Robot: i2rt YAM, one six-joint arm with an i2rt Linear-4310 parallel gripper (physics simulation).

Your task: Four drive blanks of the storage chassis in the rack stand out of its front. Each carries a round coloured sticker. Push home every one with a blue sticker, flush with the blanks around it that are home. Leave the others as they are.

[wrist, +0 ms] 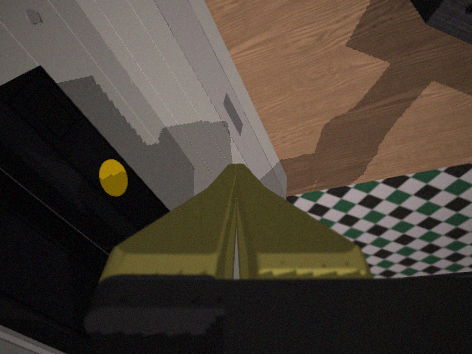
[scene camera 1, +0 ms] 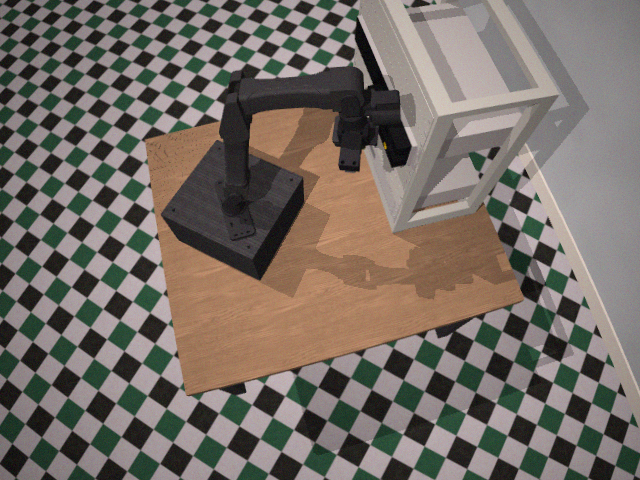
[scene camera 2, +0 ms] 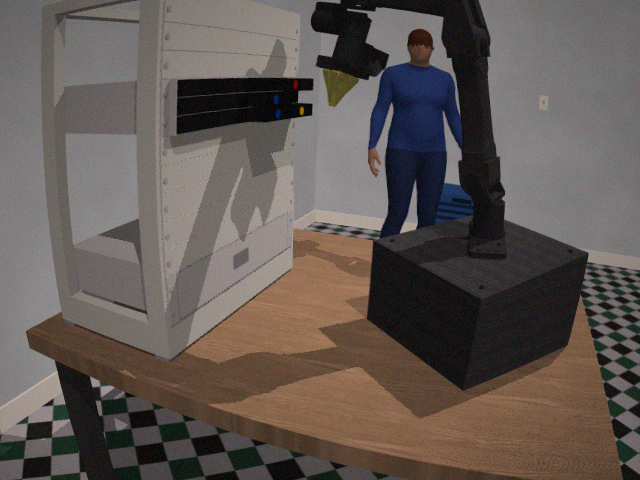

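The storage chassis is a black band across the rack. In scene camera 2, a blank with a red sticker stands out at the upper right. A blank with a yellow sticker stands out at the lower right. Left of it are two blue stickers, one in the middle row and one in the bottom row, on blanks also standing out. My gripper is shut and empty, in front of the chassis' right end, apart from the blanks. Its fingers are hidden in scene camera 1.
The rack stands on the wooden table. The arm's dark base block stands in front of the rack. A person in blue stands beyond the table. Light panels cover the rack front below the chassis.
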